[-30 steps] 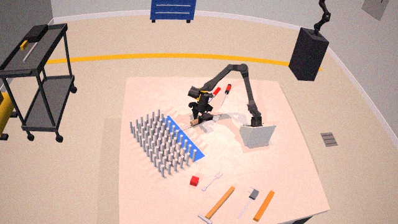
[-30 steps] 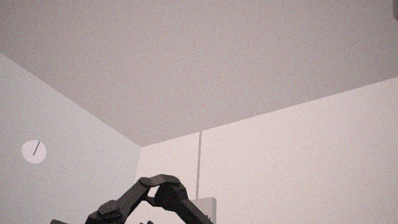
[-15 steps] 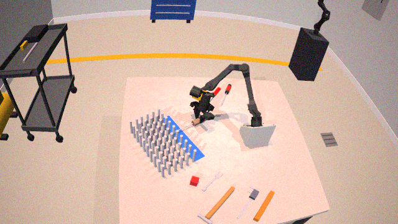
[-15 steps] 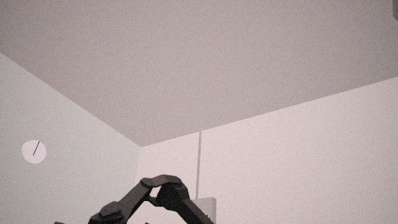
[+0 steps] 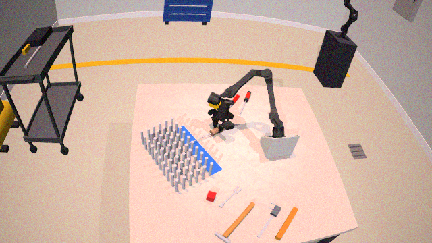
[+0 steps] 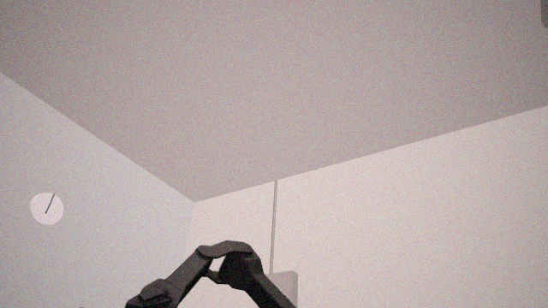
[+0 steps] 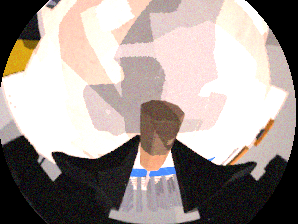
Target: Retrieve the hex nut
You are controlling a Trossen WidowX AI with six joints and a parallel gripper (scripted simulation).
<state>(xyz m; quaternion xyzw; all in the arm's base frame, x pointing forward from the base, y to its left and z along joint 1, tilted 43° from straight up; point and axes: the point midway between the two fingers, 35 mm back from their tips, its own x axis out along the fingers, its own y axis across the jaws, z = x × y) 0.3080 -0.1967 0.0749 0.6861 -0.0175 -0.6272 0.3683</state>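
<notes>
Now: gripper tip 100 mm short of the brown-handled screwdriver and 50 mm to the right of it. The rest, counted from my gripper tip: blue taped strip: 140 mm ahead, 120 mm to the left, 10 mm below; yellow block: 250 mm to the right, 50 mm behind, 10 mm above; fork-ended tool: 470 mm to the left, 20 mm ahead, 10 mm below.
</notes>
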